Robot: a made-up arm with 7 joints.
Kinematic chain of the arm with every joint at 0, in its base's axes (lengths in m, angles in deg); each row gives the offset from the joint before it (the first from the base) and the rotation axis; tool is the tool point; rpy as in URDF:
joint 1: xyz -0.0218 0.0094 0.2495 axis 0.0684 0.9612 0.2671
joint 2: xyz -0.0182 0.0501 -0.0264 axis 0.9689 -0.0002 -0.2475
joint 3: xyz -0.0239 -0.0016 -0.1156 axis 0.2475 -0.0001 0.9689
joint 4: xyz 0.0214 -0.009 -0.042 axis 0.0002 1 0
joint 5: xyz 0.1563 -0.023 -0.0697 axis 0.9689 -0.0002 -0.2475
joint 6: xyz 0.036 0.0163 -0.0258 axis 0.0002 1 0
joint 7: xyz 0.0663 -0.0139 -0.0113 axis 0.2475 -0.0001 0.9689
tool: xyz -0.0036 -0.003 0.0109 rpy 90 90 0
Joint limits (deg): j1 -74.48..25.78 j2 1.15..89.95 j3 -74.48..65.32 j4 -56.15..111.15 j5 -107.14..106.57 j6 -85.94..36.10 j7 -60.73..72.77
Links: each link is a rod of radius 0.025 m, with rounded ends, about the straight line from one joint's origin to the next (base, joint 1, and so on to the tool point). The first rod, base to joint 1, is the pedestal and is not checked.
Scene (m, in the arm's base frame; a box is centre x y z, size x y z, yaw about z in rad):
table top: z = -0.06
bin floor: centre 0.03 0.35 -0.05 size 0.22 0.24 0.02 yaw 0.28
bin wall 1: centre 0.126 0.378 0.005 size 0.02 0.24 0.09 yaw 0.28
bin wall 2: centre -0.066 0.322 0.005 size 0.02 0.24 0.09 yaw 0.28
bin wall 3: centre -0 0.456 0.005 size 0.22 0.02 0.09 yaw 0.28
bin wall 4: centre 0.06 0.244 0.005 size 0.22 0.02 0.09 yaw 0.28
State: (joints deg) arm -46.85 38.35 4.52 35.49 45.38 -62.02 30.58
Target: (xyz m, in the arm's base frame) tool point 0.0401 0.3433 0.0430
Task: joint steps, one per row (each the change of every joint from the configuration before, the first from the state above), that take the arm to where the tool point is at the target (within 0.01 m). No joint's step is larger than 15 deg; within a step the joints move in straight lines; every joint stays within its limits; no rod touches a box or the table.
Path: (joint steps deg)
1: 9.04 3.91 7.47 -10.90 -13.31 -7.97 -6.07
2: 9.03 3.90 7.47 -10.89 -13.30 -7.98 -6.06
3: 9.04 3.91 7.47 -10.90 -13.31 -7.97 -6.07
4: 11.38 0.96 6.95 5.61 4.94 0.00 3.60
5: 11.38 0.96 6.95 5.61 4.94 0.00 3.60
6: 11.38 0.95 6.95 5.61 4.94 0.00 3.59
7: 11.38 0.96 6.95 5.61 4.94 0.00 3.60
8: -3.94 4.05 -10.94 7.96 4.60 0.00 0.58
9: -3.94 4.04 -10.95 7.96 4.59 0.00 0.58
10: -3.94 4.04 -10.94 7.96 4.60 0.00 0.58

